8 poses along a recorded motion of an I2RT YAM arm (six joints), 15 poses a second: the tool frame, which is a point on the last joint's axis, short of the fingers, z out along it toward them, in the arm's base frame.
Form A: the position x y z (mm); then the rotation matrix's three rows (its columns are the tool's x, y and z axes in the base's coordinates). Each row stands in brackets.
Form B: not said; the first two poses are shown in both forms.
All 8 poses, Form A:
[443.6 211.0 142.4], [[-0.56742 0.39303 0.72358], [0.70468 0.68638 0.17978], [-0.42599 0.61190 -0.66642]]
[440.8 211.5 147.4], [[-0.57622 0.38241 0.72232], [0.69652 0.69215 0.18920], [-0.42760 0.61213 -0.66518]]
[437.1 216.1 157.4], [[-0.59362 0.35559 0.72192], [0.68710 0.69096 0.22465], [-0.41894 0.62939 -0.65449]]
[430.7 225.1 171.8], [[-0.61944 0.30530 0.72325], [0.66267 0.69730 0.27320], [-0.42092 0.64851 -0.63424]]
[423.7 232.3 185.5], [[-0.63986 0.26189 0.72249], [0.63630 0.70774 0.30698], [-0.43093 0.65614 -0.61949]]
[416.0 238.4 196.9], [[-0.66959 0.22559 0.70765], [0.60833 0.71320 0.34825], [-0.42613 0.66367 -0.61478]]
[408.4 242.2 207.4], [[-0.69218 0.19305 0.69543], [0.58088 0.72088 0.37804], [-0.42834 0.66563 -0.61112]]
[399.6 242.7 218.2], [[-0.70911 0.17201 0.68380], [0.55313 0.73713 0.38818], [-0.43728 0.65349 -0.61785]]
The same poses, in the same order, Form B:
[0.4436 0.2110 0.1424 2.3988 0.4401 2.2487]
[0.4408 0.2115 0.1474 2.3977 0.4418 2.2620]
[0.4371 0.2161 0.1574 2.3757 0.4323 2.2833]
[0.4307 0.2251 0.1718 2.3451 0.4345 2.3225]
[0.4237 0.2323 0.1855 2.3275 0.4455 2.3590]
[0.4160 0.2384 0.1969 2.3180 0.4402 2.4041]
[0.4084 0.2422 0.2074 2.3135 0.4427 2.4434]
[0.3996 0.2427 0.2182 2.3282 0.4526 2.4791]

